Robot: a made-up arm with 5 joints.
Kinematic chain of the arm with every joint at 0, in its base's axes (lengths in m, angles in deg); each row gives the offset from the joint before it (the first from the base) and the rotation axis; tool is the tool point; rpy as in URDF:
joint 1: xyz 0.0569 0 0.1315 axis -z
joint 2: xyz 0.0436 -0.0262 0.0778 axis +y
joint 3: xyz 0.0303 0 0.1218 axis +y
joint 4: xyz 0.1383 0 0.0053 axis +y
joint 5: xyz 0.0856 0.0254 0 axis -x
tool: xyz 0 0 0 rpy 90 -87.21 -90
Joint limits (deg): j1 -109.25..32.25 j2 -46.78..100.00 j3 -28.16..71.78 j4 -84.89..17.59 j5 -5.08..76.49
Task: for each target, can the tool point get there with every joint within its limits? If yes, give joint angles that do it. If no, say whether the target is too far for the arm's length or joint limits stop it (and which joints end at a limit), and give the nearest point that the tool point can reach.
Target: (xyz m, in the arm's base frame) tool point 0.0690 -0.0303 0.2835
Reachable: no: joint limits stop it (at a limit: joint 1, joint 2, joint 3, joint 4) | nearest point 0.1800 -0.0786 0.3352 | short by 0.132 m
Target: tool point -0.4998 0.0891 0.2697
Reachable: no: too far | nearest point -0.0306 0.2530 0.2697 | short by 0.497 m
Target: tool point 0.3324 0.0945 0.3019
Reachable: yes | joints -19.08 9.44 20.22 -58.49 63.88
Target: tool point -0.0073 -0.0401 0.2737
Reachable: no: joint limits stop it (at a limit: joint 2, joint 3, joint 4) | nearest point 0.0041 -0.0330 0.1472 | short by 0.127 m
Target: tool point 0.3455 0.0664 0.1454
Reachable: yes | joints -13.11 32.24 20.02 -20.83 3.92
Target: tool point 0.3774 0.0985 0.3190
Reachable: yes | joints -17.23 21.46 -11.77 -27.04 15.06
